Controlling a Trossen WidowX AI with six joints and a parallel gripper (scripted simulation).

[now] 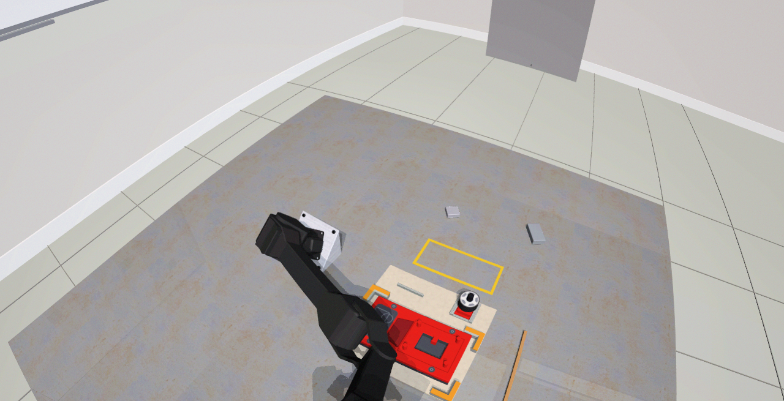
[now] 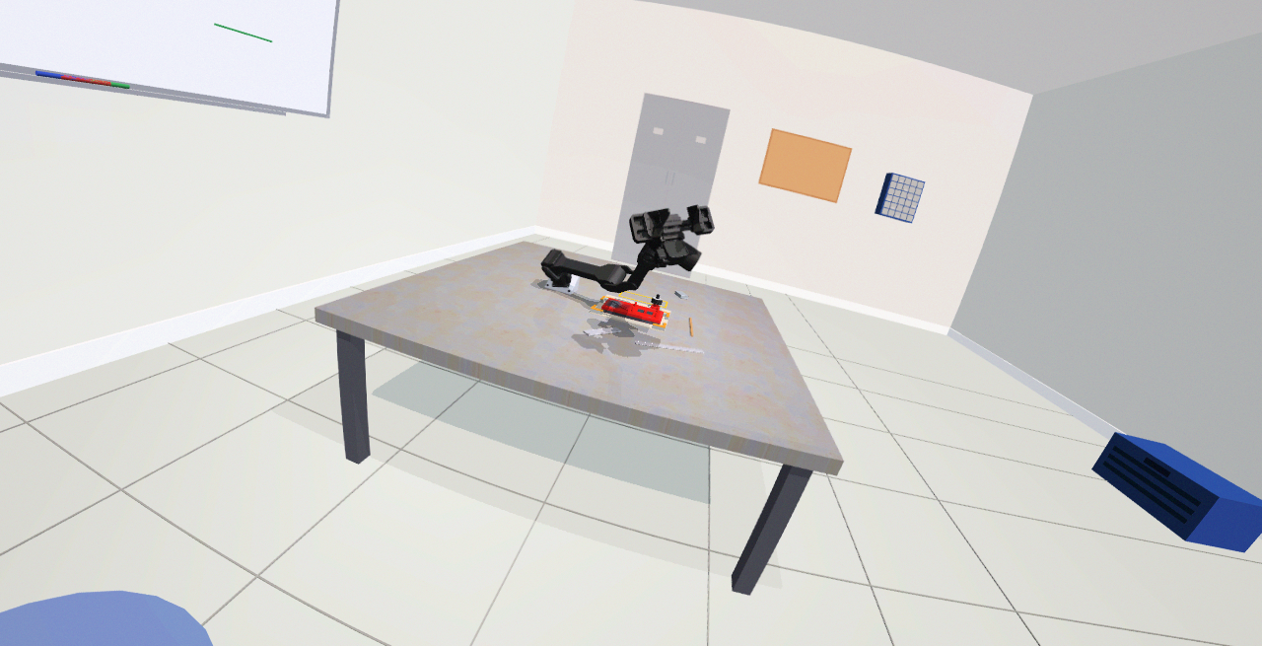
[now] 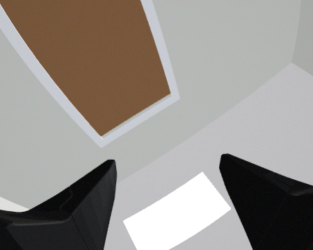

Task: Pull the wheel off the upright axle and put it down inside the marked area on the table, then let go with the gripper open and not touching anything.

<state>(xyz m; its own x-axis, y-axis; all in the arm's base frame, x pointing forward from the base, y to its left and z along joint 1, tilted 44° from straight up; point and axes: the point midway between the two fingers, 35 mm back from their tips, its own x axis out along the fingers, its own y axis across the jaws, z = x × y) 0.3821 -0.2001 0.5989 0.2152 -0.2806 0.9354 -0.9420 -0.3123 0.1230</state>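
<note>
The wheel is 3 cm ahead of my gripper tip, 57 cm to the left of it and 37 cm below it. From my gripper tip the other things lie so: grey block (14 cm ahead, 84 cm to the left, 40 cm below); then black axle (3 cm ahead, 57 cm to the left, 38 cm below); then thin orange rod (16 cm ahead, 47 cm to the left, 41 cm below).
</note>
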